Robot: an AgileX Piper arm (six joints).
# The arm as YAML. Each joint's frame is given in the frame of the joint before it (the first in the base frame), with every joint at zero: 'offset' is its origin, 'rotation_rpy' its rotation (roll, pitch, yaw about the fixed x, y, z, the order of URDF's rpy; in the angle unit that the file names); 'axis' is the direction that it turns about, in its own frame. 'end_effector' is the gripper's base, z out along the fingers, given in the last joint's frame.
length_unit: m
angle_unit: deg
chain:
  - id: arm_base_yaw
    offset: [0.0, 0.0, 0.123]
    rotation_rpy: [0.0, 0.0, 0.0]
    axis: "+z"
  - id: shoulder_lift
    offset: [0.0, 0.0, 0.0]
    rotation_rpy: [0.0, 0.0, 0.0]
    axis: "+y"
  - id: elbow
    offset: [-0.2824, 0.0, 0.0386]
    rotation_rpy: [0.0, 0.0, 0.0]
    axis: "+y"
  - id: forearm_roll
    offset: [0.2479, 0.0, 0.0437]
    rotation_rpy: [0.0, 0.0, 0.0]
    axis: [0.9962, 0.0, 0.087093]
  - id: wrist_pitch
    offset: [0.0, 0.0, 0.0]
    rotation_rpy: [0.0, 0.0, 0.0]
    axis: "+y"
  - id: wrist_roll
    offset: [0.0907, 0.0, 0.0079]
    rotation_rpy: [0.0, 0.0, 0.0]
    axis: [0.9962, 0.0, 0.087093]
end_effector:
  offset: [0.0, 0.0, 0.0]
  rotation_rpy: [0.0, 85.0, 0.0]
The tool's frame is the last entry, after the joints.
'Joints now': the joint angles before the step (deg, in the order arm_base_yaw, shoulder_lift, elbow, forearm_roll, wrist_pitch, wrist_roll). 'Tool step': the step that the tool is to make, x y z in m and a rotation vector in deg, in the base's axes. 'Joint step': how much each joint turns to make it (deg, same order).
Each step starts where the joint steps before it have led.
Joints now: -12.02, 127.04, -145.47, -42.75, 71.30, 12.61
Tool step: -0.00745, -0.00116, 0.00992, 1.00, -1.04, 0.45
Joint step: -0.56, -1.43, 0.02, 1.75, 0.16, -0.77
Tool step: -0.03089, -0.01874, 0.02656, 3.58, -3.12, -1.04
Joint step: -4.07, -4.86, 1.48, 5.62, 0.49, -1.48
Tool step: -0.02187, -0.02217, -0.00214, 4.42, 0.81, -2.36
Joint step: -4.36, -3.57, 5.53, 4.44, 0.20, -0.12
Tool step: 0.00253, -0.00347, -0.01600, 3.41, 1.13, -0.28
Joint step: -0.71, -0.22, 3.43, 2.33, -0.42, 1.17
